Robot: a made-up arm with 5 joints.
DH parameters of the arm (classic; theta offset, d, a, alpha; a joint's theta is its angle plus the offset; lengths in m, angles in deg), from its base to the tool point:
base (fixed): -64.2 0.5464 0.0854 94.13
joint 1: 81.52 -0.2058 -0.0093 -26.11
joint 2: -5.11 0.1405 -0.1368 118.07
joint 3: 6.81 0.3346 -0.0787 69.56
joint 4: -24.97 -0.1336 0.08 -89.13
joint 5: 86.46 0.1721 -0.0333 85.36
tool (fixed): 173.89 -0.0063 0 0
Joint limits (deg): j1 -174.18..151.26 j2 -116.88..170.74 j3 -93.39..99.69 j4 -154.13..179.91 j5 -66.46..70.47
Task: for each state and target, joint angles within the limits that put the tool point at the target. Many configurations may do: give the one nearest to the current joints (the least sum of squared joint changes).
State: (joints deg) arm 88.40 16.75 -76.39 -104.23 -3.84
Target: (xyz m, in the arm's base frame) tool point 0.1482 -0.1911 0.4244
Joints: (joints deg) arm 55.08 -15.57 -67.38 -127.53 2.12
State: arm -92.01 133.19 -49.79 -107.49 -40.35
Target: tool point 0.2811 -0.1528 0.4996
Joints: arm -119.91 119.37 -47.80 -79.71 -39.90
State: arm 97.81 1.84 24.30 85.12 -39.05
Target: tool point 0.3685 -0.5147 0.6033
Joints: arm 76.60 -8.54 20.49 93.20 -40.89
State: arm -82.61 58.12 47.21 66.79 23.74
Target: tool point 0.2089 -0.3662 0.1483
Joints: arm -68.53 68.13 21.63 74.16 41.86
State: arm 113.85 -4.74 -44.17 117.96 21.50
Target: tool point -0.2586 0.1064 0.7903
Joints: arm 137.10 29.89 -63.18 97.69 23.63
